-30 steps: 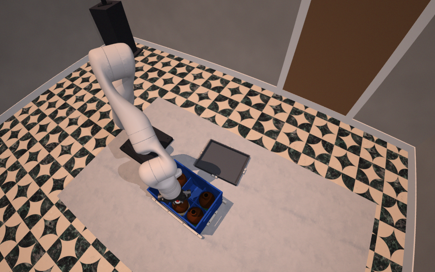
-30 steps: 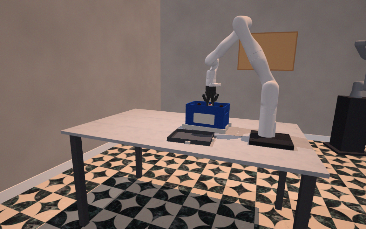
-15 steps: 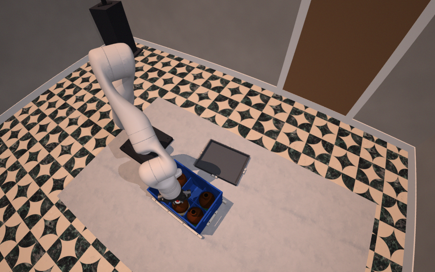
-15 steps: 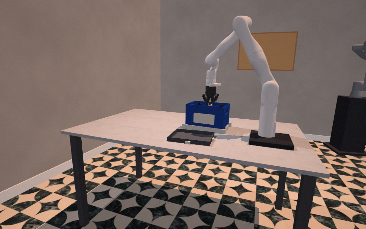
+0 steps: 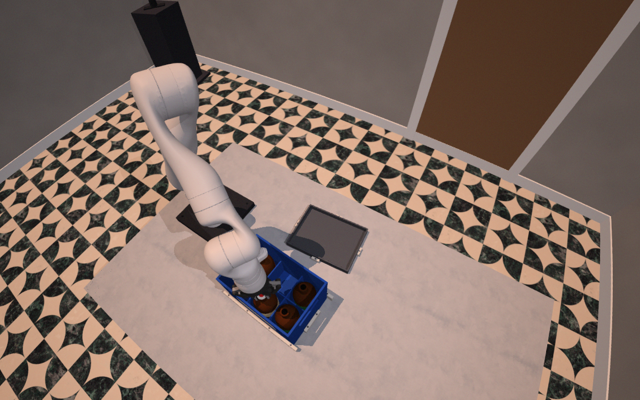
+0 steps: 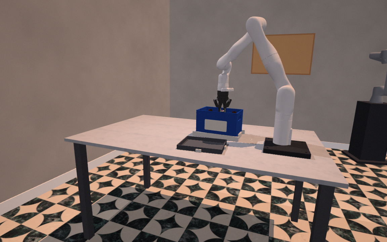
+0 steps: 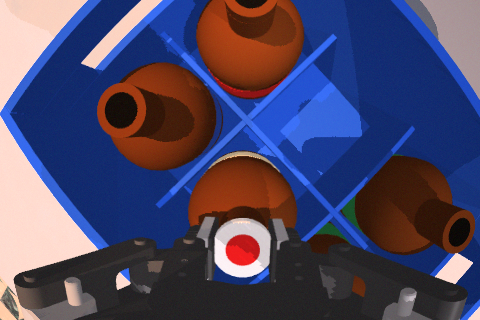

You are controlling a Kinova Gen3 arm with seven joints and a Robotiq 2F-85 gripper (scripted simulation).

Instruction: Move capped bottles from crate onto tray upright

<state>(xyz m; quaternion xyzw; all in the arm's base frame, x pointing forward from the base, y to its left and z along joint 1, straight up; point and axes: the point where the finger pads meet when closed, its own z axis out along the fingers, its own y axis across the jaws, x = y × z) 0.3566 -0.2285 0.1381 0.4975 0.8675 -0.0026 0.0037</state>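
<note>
My gripper is now 7 cm above the brown capped bottle. The rest, counted from my hand: dark tray: 9 cm ahead, 31 cm to the left, 15 cm below; blue crate: 1 cm ahead, 4 cm to the left, 8 cm below.
</note>
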